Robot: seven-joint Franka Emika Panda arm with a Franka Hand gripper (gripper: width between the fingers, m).
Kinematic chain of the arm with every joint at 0, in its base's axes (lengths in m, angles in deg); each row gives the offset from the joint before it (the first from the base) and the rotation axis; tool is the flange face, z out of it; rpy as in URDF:
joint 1: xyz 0 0 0.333 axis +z
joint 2: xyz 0 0 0 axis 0.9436 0.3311 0
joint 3: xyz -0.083 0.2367 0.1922 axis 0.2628 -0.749 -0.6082
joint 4: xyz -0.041 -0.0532 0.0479 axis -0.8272 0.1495 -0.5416
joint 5: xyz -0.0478 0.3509 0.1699 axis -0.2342 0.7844 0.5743
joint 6: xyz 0 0 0 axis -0.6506 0.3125 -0.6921
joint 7: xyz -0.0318 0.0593 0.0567 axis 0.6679 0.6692 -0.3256
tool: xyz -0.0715 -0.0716 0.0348 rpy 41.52 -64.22 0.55
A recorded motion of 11 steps. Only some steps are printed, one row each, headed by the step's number.
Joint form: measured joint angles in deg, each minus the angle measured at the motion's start. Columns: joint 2, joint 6, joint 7, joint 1, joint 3, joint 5, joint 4.
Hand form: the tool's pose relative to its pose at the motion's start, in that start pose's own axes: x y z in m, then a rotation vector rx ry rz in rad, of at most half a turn. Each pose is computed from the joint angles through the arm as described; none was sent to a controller.
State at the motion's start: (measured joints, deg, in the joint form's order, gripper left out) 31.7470 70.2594 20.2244 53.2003 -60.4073 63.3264 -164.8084
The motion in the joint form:
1: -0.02 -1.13 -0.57 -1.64 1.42 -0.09 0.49
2: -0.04 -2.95 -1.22 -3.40 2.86 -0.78 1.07
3: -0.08 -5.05 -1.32 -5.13 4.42 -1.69 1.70
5: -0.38 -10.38 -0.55 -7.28 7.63 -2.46 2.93
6: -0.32 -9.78 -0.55 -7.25 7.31 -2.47 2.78
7: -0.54 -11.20 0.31 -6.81 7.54 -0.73 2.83
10: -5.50 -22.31 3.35 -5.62 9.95 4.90 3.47
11: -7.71 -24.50 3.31 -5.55 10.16 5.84 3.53
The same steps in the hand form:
1: -0.0099 0.0121 -0.0069 -0.0022 0.0114 0.0546
2: -0.0204 0.0232 -0.0137 0.0050 0.0183 0.1030
3: -0.0315 0.0339 -0.0209 0.0154 0.0249 0.1393
5: -0.0483 0.0470 -0.0334 0.0608 0.0519 0.1875
6: -0.0478 0.0464 -0.0322 0.0546 0.0478 0.1836
7: -0.0453 0.0432 -0.0314 0.0780 0.0706 0.1862
10: -0.0280 0.0272 -0.0537 0.1919 0.2071 0.1659
11: -0.0216 0.0226 -0.0649 0.1993 0.2392 0.1560

